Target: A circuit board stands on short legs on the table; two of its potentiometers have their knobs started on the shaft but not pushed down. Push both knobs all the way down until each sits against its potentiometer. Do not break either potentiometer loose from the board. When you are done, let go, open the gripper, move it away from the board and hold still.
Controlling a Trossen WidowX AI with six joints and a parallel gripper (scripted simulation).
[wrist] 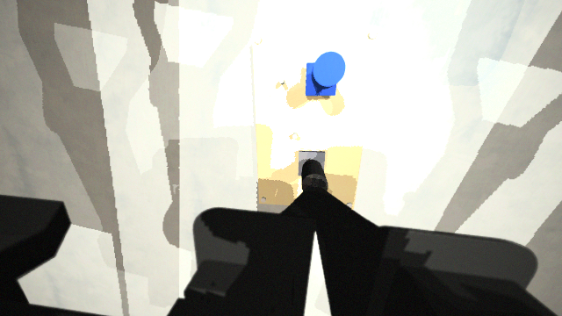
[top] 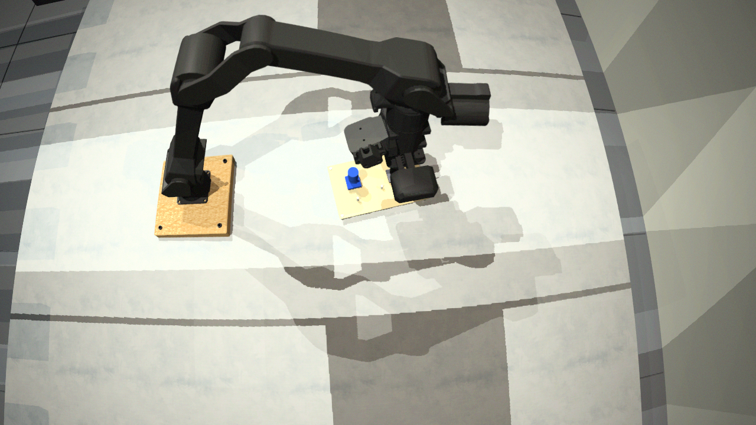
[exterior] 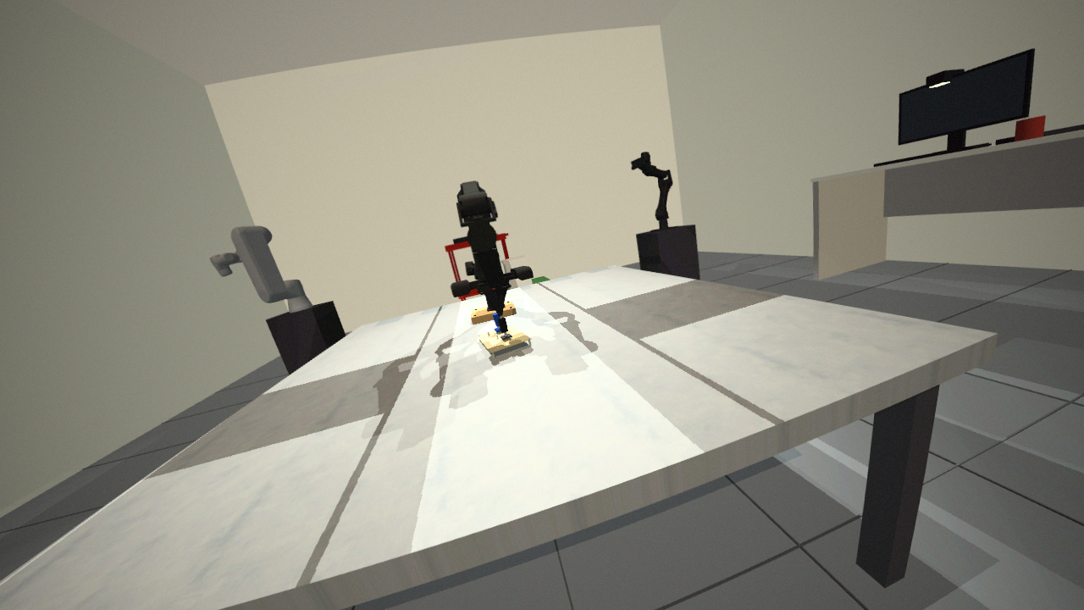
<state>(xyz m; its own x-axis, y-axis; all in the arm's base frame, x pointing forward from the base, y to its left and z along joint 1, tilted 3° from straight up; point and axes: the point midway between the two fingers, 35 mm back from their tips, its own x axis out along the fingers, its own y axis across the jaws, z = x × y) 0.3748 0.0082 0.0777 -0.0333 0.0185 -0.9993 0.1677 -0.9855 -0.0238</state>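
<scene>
The dark knob is 2 cm below my gripper tip. The rest, counted from my gripper tip: blue knob (7 cm behind, 1 cm to the right, 3 cm below).
</scene>
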